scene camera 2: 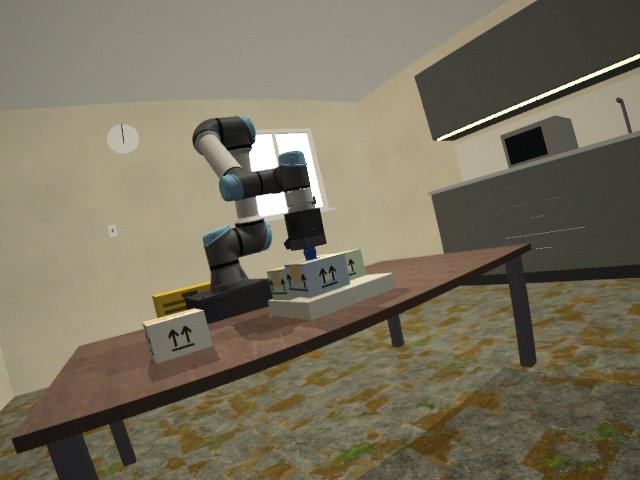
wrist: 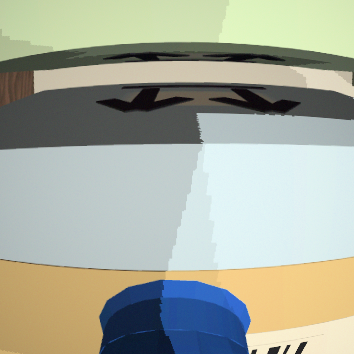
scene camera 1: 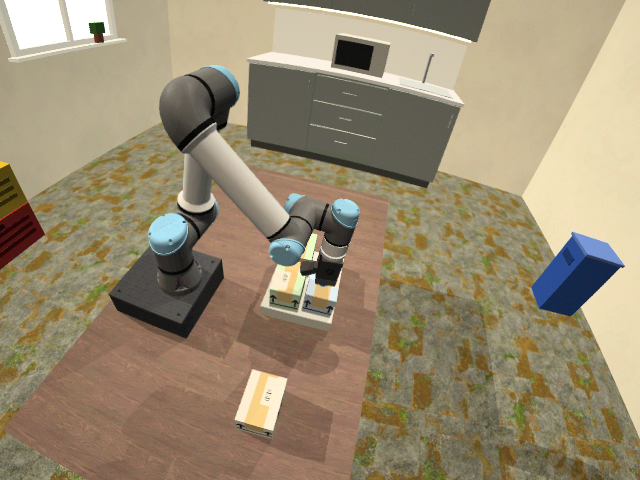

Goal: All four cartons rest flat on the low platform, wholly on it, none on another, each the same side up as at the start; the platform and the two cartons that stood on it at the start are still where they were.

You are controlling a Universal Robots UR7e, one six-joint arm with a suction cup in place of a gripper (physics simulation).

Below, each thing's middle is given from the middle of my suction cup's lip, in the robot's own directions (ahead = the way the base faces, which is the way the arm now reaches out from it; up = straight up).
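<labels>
My suction cup is 6 cm above the light blue carton (scene camera 2: 307, 279) and 1 cm to the right of it. There is a low cream platform (scene camera 2: 360, 289) as well, and counted from my suction cup I find it 14 cm below, 7 cm to the left and 8 cm behind.
</labels>
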